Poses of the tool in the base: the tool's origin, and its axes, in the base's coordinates. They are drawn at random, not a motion.
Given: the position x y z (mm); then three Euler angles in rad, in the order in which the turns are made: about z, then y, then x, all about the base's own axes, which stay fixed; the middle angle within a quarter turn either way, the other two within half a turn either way.
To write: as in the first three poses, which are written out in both.
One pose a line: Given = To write
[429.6 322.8 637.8 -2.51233 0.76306 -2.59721] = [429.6 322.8 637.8 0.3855 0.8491 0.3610 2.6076]
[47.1 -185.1 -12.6 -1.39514 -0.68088 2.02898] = [47.1 -185.1 -12.6 0.7416 0.3868 -0.5480 2.7402]
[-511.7 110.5 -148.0 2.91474 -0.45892 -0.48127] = [-511.7 110.5 -148.0 -0.2461 0.2059 0.9471 3.0352]
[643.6 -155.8 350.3 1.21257 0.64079 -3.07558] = [643.6 -155.8 350.3 -0.7904 0.5610 -0.2461 2.7285]
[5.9 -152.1 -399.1 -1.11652 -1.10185 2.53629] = [5.9 -152.1 -399.1 -0.7734 -0.2989 0.5590 3.0430]
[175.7 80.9 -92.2 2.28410 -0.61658 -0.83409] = [175.7 80.9 -92.2 -0.4264 0.2435 0.8712 2.6354]
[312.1 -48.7 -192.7 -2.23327 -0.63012 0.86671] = [312.1 -48.7 -192.7 0.4433 0.2439 -0.8625 2.6122]
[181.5 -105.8 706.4 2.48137 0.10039 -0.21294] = [181.5 -105.8 706.4 0.0135 0.1234 0.9923 2.4754]
